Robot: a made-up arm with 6 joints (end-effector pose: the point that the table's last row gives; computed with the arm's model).
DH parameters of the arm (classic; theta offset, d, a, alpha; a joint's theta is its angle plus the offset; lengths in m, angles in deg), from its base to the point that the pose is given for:
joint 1: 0 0.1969 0 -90
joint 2: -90 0 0.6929 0
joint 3: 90 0.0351 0 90
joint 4: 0 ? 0 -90
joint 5: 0 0 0 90
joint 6: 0 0.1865 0 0
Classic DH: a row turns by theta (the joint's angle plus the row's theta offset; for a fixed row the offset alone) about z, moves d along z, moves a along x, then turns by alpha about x.
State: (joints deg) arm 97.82 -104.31 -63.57 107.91 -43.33 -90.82
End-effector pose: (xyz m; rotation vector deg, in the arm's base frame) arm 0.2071 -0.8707 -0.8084 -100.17 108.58 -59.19
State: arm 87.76 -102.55 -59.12 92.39 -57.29 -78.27
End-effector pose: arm 0.0848 -0.9465 -0.7362 -89.46 99.81 -65.24
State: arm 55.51 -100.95 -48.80 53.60 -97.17 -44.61
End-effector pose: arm -0.4381 -0.8387 -0.5969 -60.60 86.39 -48.68
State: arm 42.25 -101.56 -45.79 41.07 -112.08 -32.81
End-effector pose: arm -0.6304 -0.6786 -0.5643 -46.64 83.66 -37.35
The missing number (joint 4, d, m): 0.7258
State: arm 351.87 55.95 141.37 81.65 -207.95 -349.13
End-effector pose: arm 0.4082 0.0645 0.0530 -32.30 -3.43 -72.79
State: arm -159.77 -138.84 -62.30 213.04 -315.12 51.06
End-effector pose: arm 0.0284 0.0495 -1.0852 -68.02 -98.94 36.25
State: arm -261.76 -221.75 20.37 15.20 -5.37 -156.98
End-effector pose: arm -0.1462 0.7966 -1.1627 -134.51 -77.27 -15.37
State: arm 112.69 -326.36 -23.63 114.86 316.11 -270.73
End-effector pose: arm -0.1505 0.5732 1.6114 -49.23 9.23 -43.97
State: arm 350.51 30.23 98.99 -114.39 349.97 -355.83
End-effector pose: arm 1.0413 -0.1085 0.2101 -112.77 86.53 -47.33
